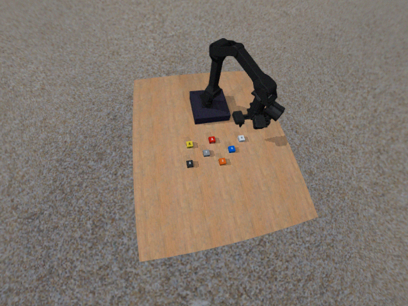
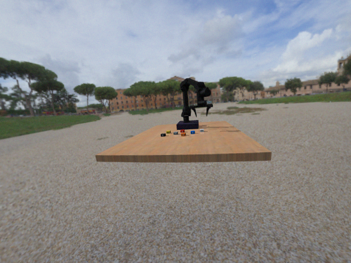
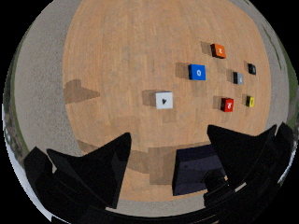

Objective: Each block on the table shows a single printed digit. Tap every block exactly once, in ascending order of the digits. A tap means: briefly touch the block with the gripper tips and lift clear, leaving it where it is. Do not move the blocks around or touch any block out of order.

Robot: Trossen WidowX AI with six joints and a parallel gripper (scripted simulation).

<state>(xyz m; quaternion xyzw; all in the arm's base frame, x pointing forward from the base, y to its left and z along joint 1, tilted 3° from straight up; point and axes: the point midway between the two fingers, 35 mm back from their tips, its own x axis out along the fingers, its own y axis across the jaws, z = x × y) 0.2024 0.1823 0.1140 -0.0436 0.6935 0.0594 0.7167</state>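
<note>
The blue block is 80 mm ahead of my gripper tip, 70 mm to the right of it and 110 mm below it. Also, from my gripper tip: white block 10 mm ahead, 110 mm below; then red block 10 mm ahead, 170 mm to the right, 110 mm below; then orange block 150 mm ahead, 130 mm to the right, 110 mm below.
</note>
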